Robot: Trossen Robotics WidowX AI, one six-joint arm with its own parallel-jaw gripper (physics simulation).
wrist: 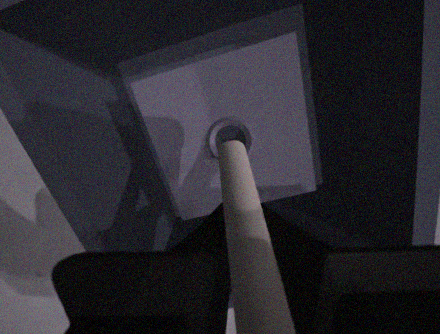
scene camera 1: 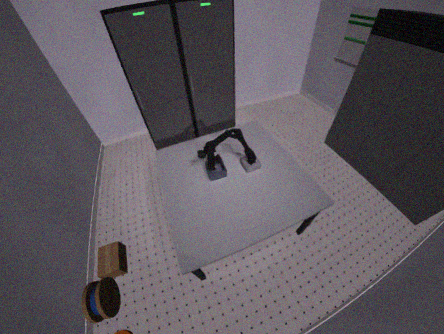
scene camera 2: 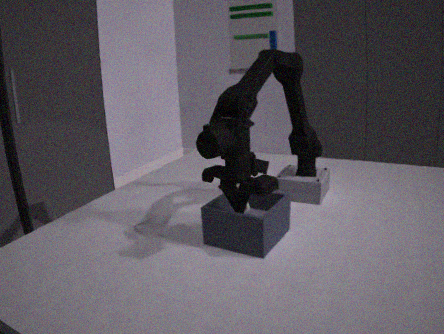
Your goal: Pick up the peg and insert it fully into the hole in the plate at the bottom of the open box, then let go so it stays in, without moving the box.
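Pixels of known places: gripper, between the fingertips: (wrist: 239,206) (scene camera 2: 239,213); arm's base, origin of its link: (scene camera 1: 251,161) (scene camera 2: 306,173).
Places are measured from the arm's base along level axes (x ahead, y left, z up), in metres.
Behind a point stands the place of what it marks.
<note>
A blue-grey open box (scene camera 1: 217,175) {x 0.339, y -0.049, z -0.017 m} (scene camera 2: 232,231) {x 0.389, y -0.143, z -0.018 m} stands on the table. In the wrist view a light plate (wrist: 265,95) {x 0.298, y -0.095, z -0.013 m} lies at the bottom of the box, with a ringed round hole (wrist: 231,132) near its middle. A long pale round peg (wrist: 245,215) {x 0.322, y -0.127, z 0.047 m} runs from between the fingers toward the hole; its far end overlaps the hole's lower part. Whether the tip is inside the hole or above it cannot be told. My gripper (scene camera 2: 241,210) {x 0.341, y -0.136, z 0.005 m} is shut on the peg, with its fingertips at the box's opening. The fingers hide most of the peg in the second scene view.
The arm's pale base block (scene camera 1: 251,165) {x 0.031, y 0.042, z 0.000 m} (scene camera 2: 305,190) {x 0.077, y 0.002, z -0.029 m} stands beside and behind the box. The box walls rise around the fingertips. The box and base stand on a light table (scene camera 1: 240,215) {x 0.381, y 0.353, z -0.072 m} (scene camera 2: 350,260) {x 0.395, y 0.127, z -0.071 m}. A brown box (scene camera 1: 111,260) and a spool (scene camera 1: 102,299) are on the floor.
</note>
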